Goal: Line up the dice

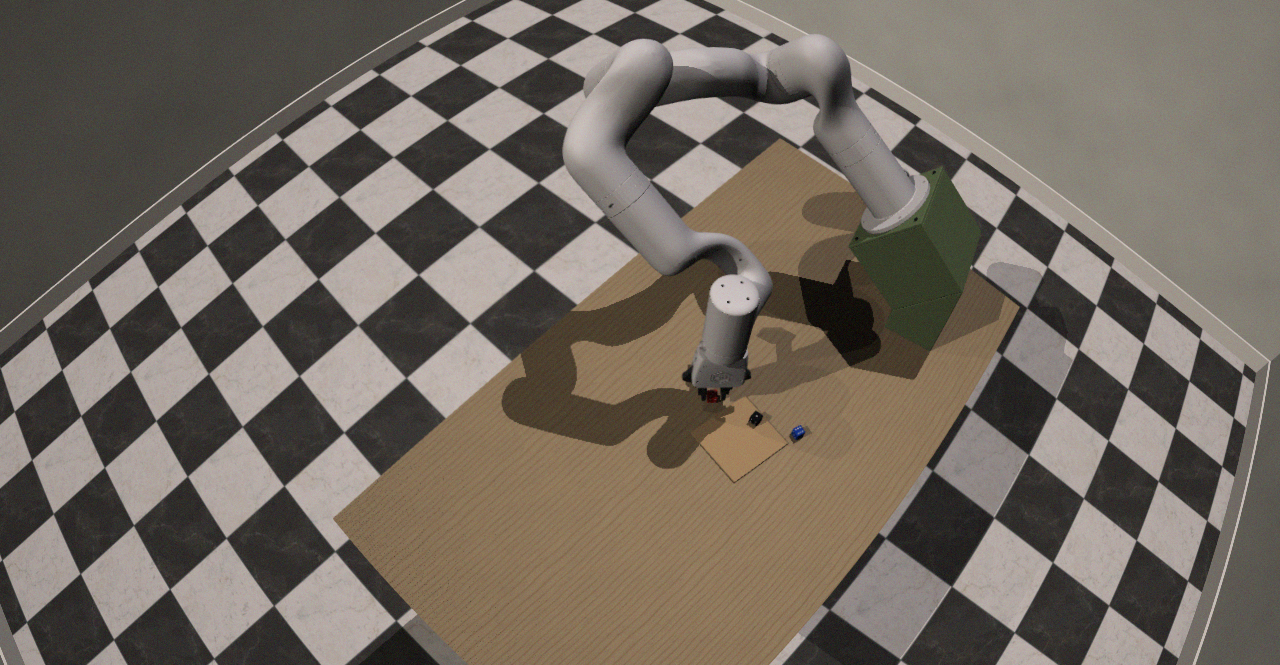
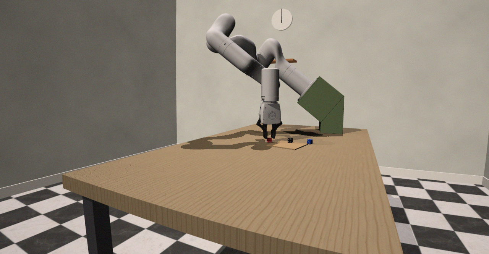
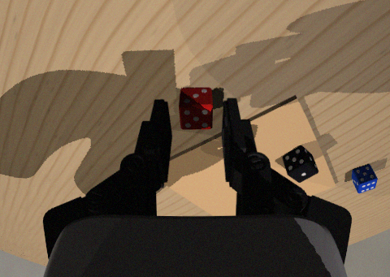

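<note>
My hand is 30 mm above the red die. Also, from my hand: tan mat (40 mm ahead, 100 mm to the left, 40 mm below); black die (20 mm behind, 100 mm to the left, 20 mm below); blue die (50 mm behind, 190 mm to the left, 30 mm below).
</note>
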